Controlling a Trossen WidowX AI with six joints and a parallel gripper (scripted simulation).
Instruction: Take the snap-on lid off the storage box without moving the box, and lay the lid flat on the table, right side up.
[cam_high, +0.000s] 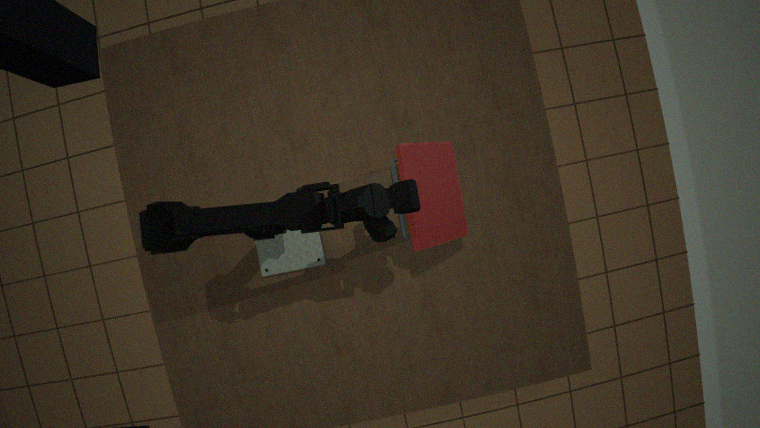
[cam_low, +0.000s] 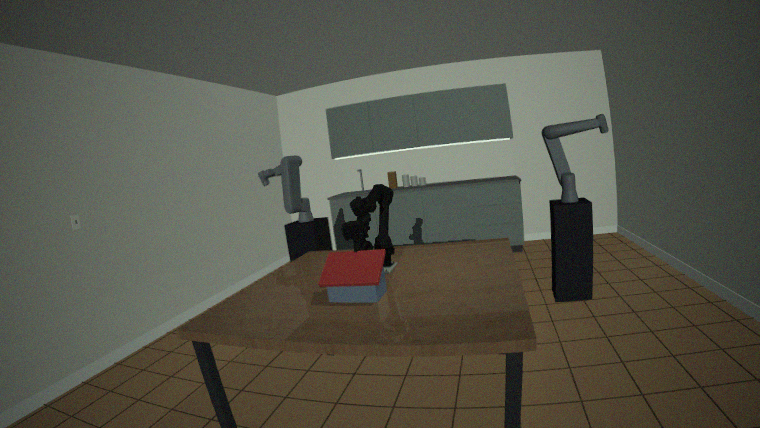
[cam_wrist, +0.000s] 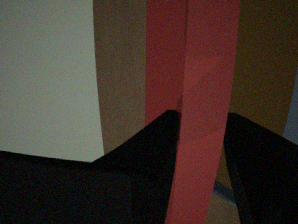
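My gripper tip is 70 mm short of the red lid and 40 mm above it. The rest, counted from my gripper tip: storage box 120 mm below, 50 mm ahead.
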